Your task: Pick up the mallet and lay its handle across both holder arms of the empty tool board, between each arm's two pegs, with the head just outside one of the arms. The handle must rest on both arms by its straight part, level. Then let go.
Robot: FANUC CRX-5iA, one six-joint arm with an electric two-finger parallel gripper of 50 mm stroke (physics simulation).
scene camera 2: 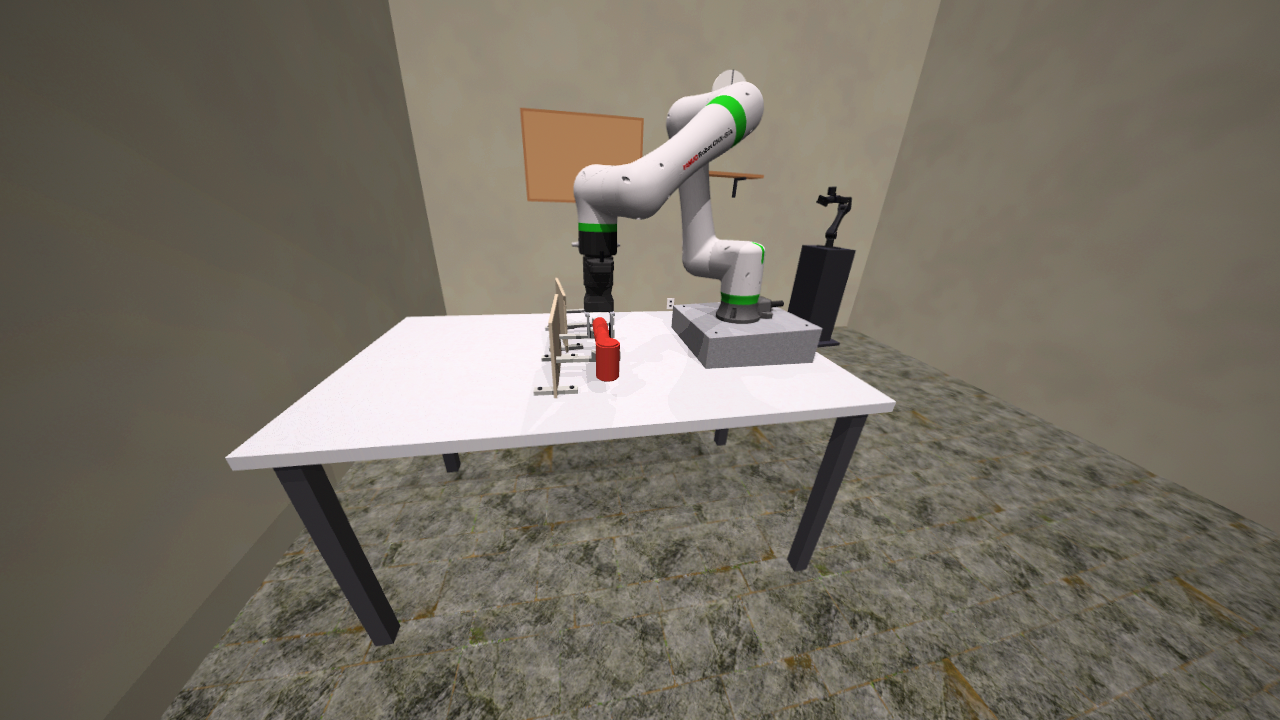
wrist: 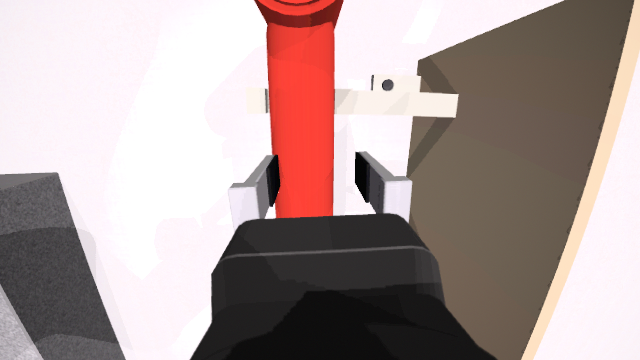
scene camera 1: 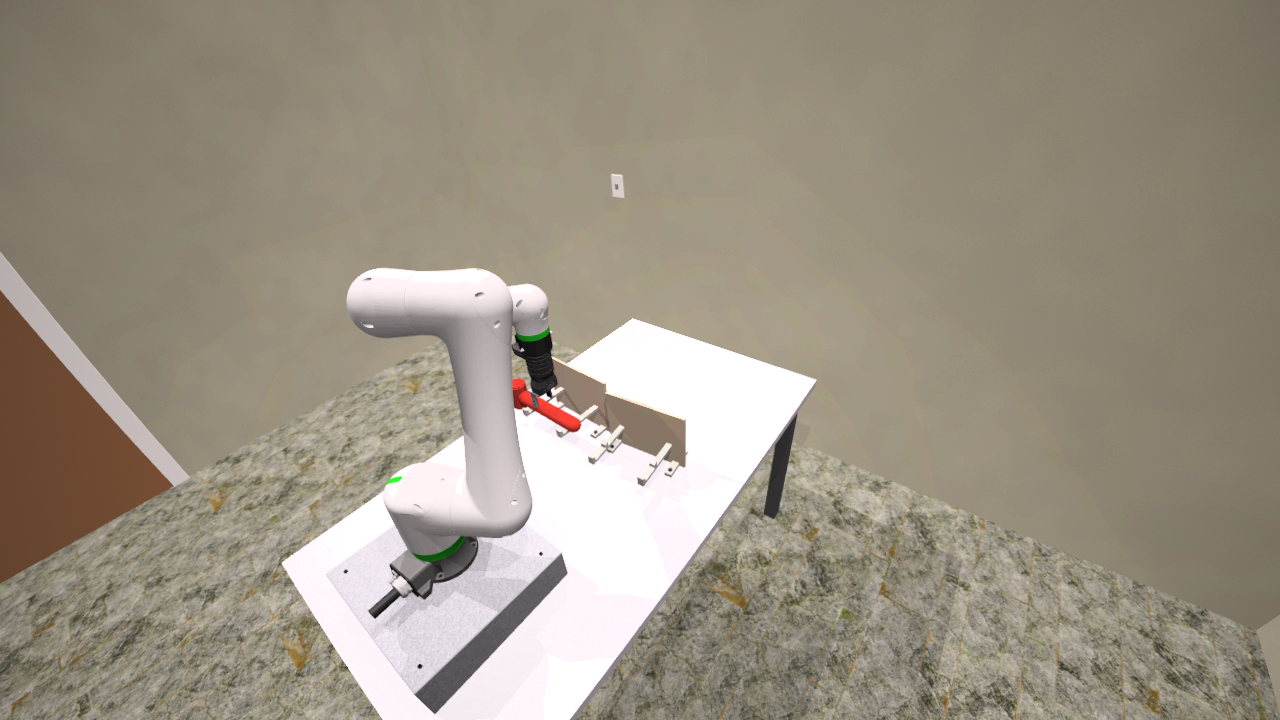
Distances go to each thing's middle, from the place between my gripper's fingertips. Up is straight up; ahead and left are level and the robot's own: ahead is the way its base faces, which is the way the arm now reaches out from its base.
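The red mallet (scene camera 2: 607, 349), which I can see, is 2 cm below my hand, and it's 1 cm behind my hand and 1 cm to the right of it.
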